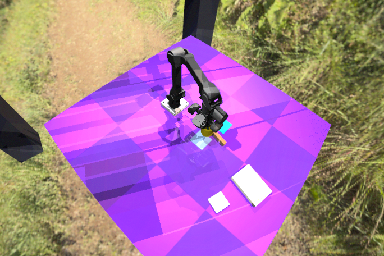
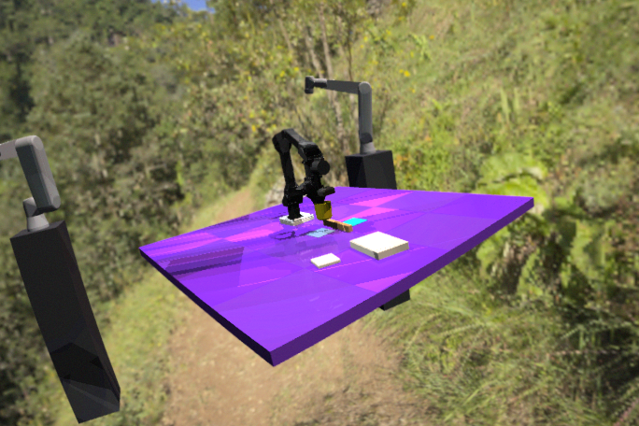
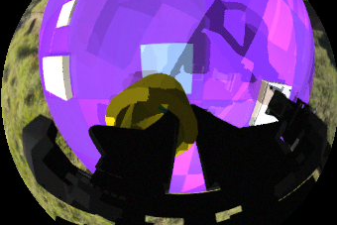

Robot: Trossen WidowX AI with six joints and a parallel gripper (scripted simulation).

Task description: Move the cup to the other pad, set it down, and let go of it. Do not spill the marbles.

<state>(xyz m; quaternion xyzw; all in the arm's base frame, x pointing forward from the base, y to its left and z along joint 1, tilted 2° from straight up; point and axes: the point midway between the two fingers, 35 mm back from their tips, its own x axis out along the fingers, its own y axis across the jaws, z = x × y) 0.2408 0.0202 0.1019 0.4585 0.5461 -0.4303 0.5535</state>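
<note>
My gripper tip is now 140 mm to the right of the cyan pad, 90 mm above it and 20 mm short of it. Also, from my gripper tip: tan wooden bar 80 mm below, 60 mm to the left, 20 mm ahead; yellow cup 20 mm ahead, 10 mm to the left; light blue pad 90 mm below, 30 mm ahead, 20 mm to the right.
</note>
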